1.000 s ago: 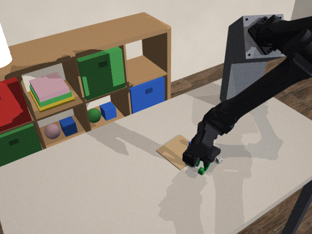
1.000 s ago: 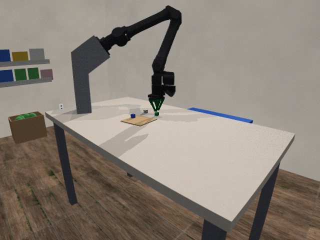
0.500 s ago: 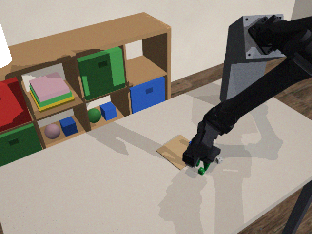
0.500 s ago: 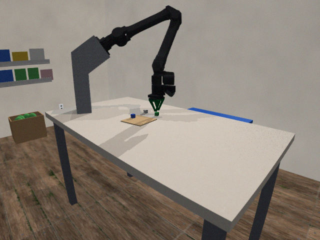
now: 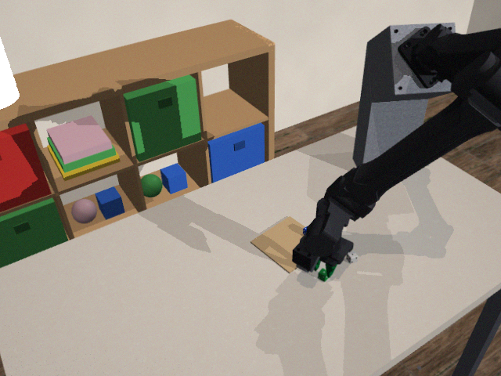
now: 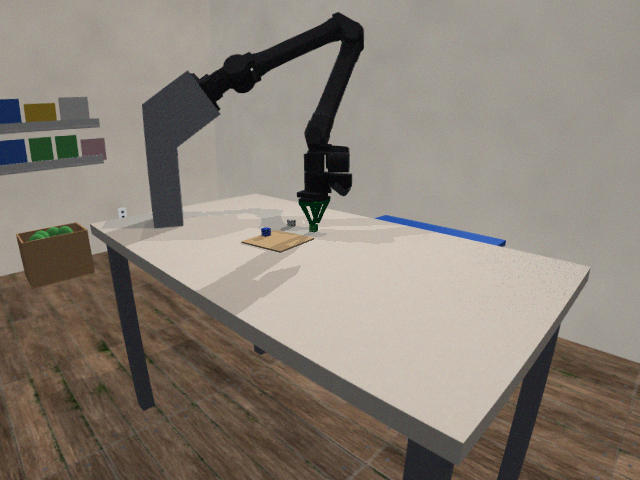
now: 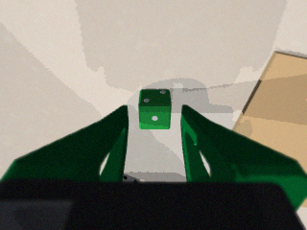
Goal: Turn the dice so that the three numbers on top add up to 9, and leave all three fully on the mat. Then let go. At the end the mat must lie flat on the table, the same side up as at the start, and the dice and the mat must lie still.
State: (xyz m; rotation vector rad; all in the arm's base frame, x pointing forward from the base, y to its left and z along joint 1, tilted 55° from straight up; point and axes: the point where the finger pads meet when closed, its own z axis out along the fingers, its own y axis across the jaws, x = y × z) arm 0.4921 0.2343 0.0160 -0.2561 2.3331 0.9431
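My gripper is now 2 cm above the green die. Round my hand: tan mat 14 cm to the right, 3 cm below, 1 cm ahead; blue die 14 cm to the right, 5 cm behind, 2 cm below; white die 9 cm behind, 2 cm to the right, 2 cm below.
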